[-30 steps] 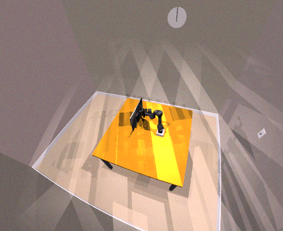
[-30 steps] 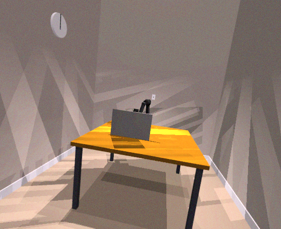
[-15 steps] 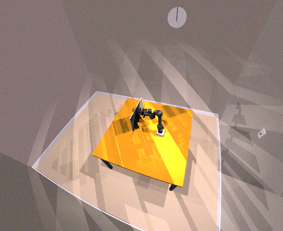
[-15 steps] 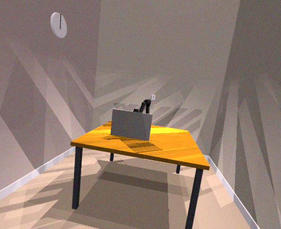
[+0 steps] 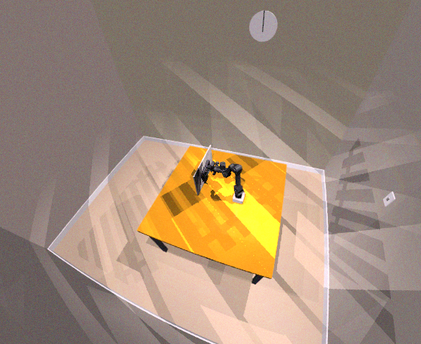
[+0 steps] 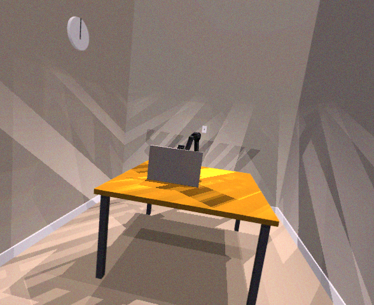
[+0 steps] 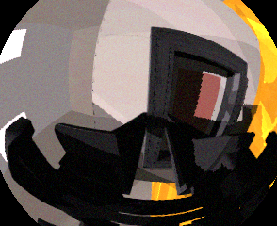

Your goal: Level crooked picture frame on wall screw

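Right now my gripper tip is 10 mm short of the dark picture frame, 10 mm to the left of it and 50 mm above it. Also, from my gripper tip: grey wall panel (20 mm ahead, 10 mm to the right, 70 mm below).
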